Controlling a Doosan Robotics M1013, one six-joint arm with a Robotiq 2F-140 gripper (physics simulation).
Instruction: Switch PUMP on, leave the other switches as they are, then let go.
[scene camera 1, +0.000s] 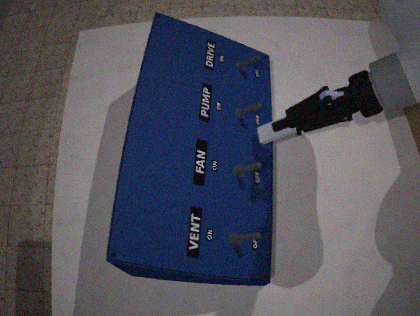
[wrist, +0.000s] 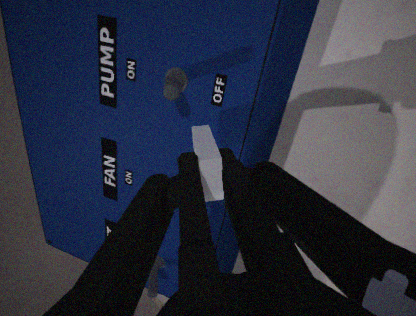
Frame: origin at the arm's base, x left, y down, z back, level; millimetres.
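Seen in the pictures: gripper, fingertip midpoint: (scene camera 1: 260, 136) (wrist: 201, 141).
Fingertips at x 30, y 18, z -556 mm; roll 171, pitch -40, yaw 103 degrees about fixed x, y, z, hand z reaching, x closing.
Note:
A point is followed by its place in that frame.
The blue switch panel (scene camera 1: 165, 150) @[x 87, y -43, z -723 mm] (wrist: 60, 150) @[x 85, y -47, z -731 mm] has four grey levers. The PUMP lever (scene camera 1: 248, 110) @[x -12, y -5, z -578 mm] (wrist: 174, 84) @[x -21, y -16, z -557 mm] leans toward its OFF label. The DRIVE lever (scene camera 1: 248, 63) @[x -131, y -2, z -567 mm], the FAN lever (scene camera 1: 247, 169) @[x 106, y -6, z -589 mm] and the VENT lever (scene camera 1: 245, 237) @[x 224, y -9, z -598 mm] lean toward OFF as well. My gripper (scene camera 1: 263, 134) @[x 30, y 18, z -556 mm] (wrist: 201, 141) @[x 30, y 18, z -556 mm] is shut with nothing between its pale fingertips. In the scene view the tips are over the panel's right edge, between the PUMP and FAN levers and nearer PUMP. In the wrist view a gap shows between the tips and the PUMP lever. The FAN lever is hidden in the wrist view.
The panel lies on a pale table top (scene camera 1: 345, 165) @[x 53, y 108, z -353 mm] (wrist: 330, 150) @[x 29, y 108, z -472 mm]. The arm comes in from the right in the scene view. A tiled floor (scene camera 1: 30, 125) shows beyond the table's left side. The FAN label (wrist: 109, 169) @[x 93, y -16, z -667 mm] is left of the fingers in the wrist view.

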